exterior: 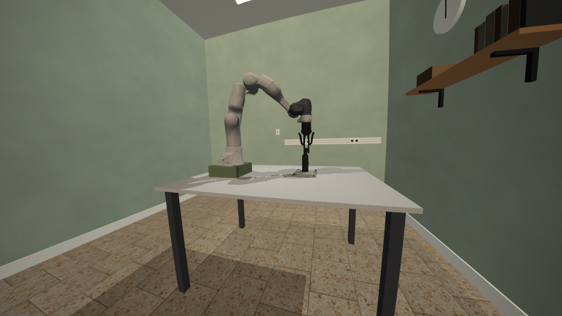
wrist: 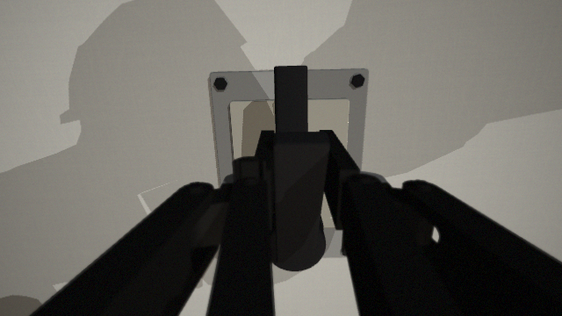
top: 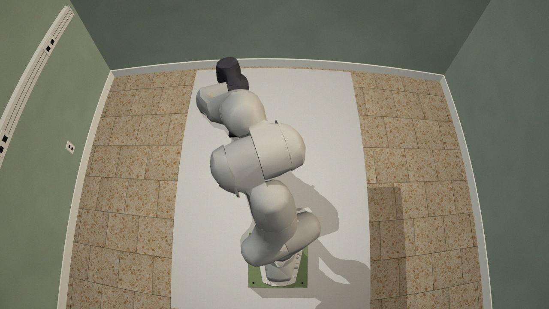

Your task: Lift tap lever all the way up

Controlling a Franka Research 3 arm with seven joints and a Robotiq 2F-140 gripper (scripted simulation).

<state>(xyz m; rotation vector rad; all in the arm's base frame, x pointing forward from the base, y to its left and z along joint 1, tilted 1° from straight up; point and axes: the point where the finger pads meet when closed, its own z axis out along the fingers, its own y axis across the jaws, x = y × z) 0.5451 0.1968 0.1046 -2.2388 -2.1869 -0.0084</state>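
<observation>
The dark lever lies 30 mm to the right of my hand and 20 mm below it. Round my hand: tap 50 mm to the right, 70 mm below; plate 80 mm to the right, 180 mm below.
</observation>
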